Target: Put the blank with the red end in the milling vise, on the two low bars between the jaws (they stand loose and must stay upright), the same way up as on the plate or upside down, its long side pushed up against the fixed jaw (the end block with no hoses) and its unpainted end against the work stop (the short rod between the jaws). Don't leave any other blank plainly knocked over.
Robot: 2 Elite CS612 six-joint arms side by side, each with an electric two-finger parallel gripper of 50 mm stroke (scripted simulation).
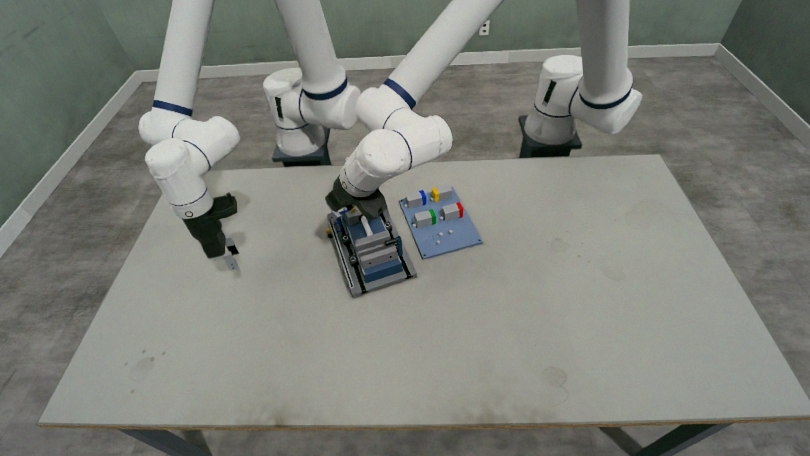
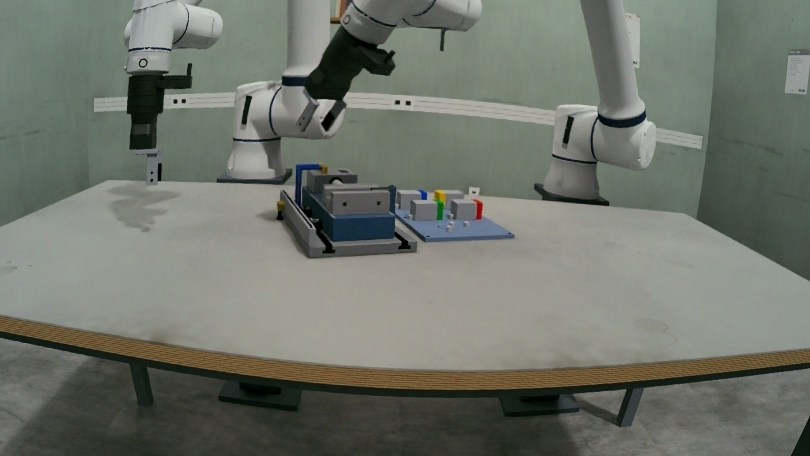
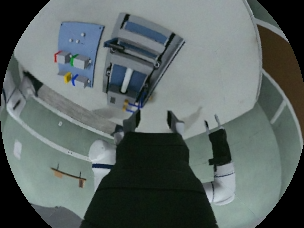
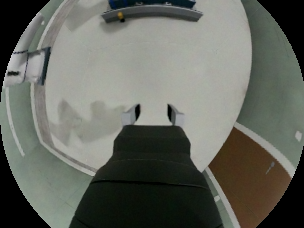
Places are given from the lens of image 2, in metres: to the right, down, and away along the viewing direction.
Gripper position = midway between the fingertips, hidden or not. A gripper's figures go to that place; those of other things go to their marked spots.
my left gripper [image 2: 313, 127]: -0.17, -0.18, 0.94
my right gripper [image 2: 154, 183]: -0.47, -0.08, 0.87
blue plate [image 2: 484, 229]: 0.16, 0.00, 1.07
fixed jaw [image 2: 358, 202]: -0.08, -0.04, 0.91
The marked spots on the fixed jaw and the blue plate are 0.29 m apart.
